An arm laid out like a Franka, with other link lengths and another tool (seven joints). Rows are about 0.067 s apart.
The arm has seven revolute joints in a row. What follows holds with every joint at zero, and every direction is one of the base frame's. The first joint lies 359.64 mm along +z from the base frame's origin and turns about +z. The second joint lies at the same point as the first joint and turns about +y. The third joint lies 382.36 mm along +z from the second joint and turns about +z. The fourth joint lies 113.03 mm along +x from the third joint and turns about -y. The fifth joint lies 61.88 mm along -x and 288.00 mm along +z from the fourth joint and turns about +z. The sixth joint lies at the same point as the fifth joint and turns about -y. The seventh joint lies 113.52 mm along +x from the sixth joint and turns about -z. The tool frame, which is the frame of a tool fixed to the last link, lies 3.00 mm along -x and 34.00 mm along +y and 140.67 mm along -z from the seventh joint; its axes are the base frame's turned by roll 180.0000, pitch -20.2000 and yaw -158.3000 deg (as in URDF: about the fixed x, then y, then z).
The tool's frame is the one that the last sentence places.
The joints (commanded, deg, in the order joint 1, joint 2, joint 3, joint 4, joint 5, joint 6, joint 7), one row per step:
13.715 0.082 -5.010 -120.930 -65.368 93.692 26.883
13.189 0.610 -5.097 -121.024 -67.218 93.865 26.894
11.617 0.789 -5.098 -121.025 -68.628 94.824 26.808
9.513 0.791 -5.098 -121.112 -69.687 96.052 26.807
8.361 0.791 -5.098 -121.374 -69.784 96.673 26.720
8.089 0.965 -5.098 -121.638 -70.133 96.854 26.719
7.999 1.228 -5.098 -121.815 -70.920 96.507 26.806
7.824 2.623 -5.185 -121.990 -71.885 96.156 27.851
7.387 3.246 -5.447 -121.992 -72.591 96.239 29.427
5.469 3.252 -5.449 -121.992 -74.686 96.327 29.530
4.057 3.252 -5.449 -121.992 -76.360 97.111 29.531
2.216 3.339 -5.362 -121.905 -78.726 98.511 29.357
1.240 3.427 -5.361 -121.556 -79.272 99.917 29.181
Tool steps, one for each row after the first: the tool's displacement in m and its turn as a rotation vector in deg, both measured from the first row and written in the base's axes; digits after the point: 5 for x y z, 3 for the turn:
0.00305 -0.00677 -0.00185 -1.609 0.309 0.480
0.00578 -0.01920 -0.00142 -2.328 0.120 0.431
0.00692 -0.03517 -0.00082 -2.588 -0.239 -0.147
0.00573 -0.04353 -0.00257 -2.364 -0.082 -0.720
0.00543 -0.04579 -0.00516 -2.606 0.280 -0.654
0.00534 -0.04828 -0.00699 -3.500 0.702 -0.615
0.00835 -0.05204 -0.01779 -4.737 1.338 -0.941
0.01050 -0.05834 -0.02197 -5.423 0.437 -1.699
0.00971 -0.07673 -0.01873 -7.087 0.305 -2.384
0.01039 -0.08862 -0.01662 -8.015 0.098 -2.223
0.01244 -0.10262 -0.01411 -9.163 -0.053 -1.459
0.01519 -0.10818 -0.01289 -8.845 -0.461 -0.976

